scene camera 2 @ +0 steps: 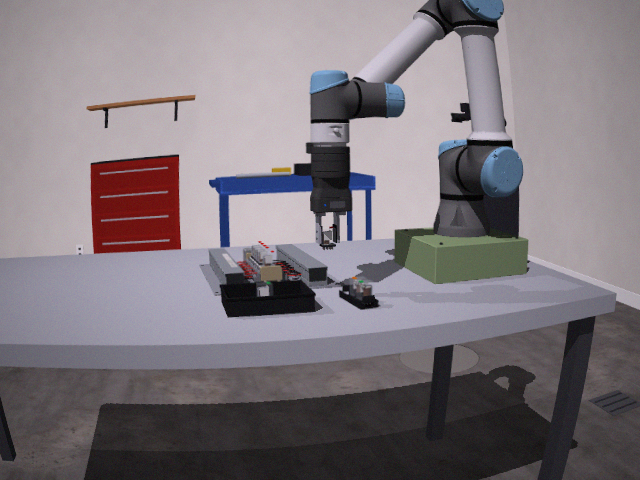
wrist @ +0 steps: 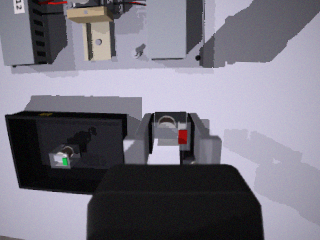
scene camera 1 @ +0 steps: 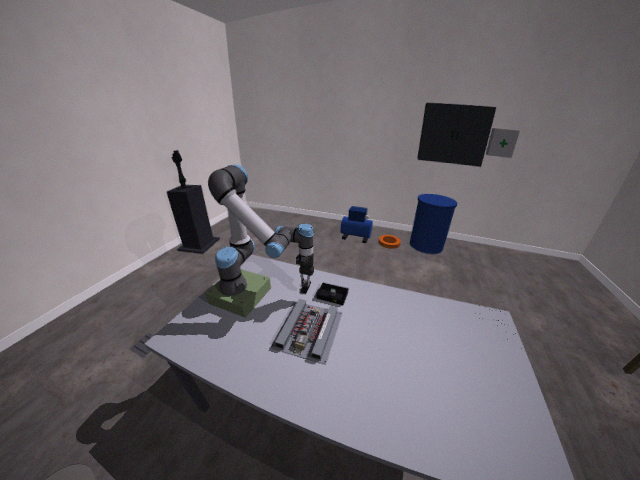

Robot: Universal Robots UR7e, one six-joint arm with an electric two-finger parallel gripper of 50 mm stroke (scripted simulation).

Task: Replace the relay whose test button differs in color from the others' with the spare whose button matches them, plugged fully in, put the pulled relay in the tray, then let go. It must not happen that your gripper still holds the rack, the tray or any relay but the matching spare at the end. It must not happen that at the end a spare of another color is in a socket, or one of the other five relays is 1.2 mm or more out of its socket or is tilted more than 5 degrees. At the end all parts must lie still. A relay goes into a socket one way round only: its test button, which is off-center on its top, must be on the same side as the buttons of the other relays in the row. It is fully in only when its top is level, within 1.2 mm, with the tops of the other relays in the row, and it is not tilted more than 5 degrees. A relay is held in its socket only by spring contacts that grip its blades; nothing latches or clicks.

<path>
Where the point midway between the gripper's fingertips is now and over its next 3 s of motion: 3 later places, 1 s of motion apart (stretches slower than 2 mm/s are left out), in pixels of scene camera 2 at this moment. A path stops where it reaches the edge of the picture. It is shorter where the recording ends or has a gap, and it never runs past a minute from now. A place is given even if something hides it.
My gripper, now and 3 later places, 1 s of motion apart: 327,242; 288,238; 261,235; 263,235
</path>
